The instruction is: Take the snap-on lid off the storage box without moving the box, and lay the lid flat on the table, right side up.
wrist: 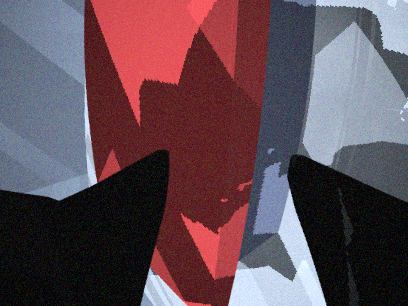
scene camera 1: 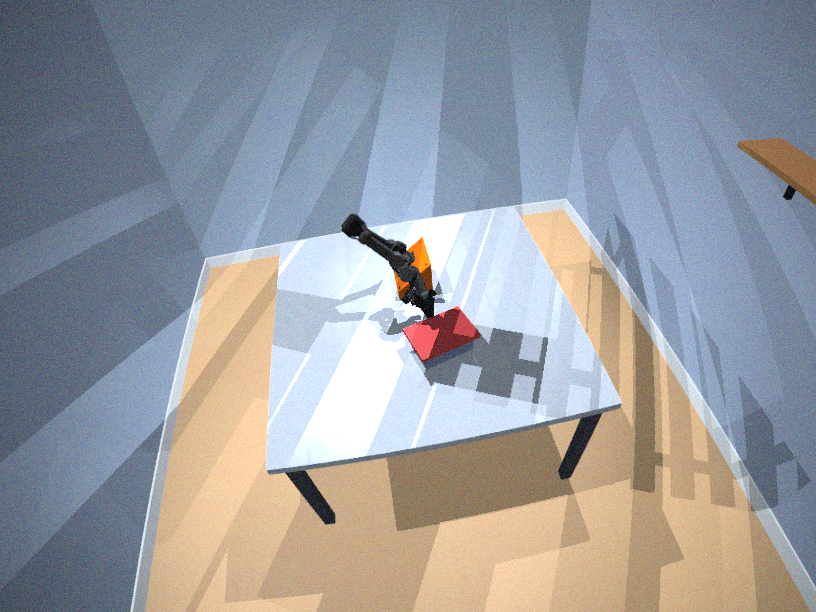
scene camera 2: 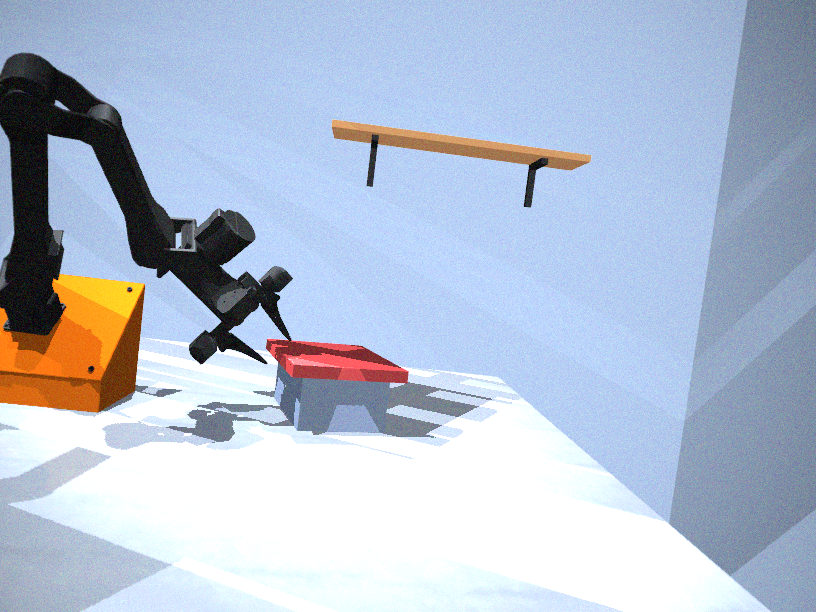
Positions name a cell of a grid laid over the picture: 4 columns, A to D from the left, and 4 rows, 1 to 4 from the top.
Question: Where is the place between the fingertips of my gripper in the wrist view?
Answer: At C3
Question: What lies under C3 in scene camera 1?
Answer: My gripper.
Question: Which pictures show my gripper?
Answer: The wrist view, scene camera 1 and scene camera 2: all of them.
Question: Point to a lid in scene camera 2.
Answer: At B3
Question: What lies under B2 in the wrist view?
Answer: A lid.
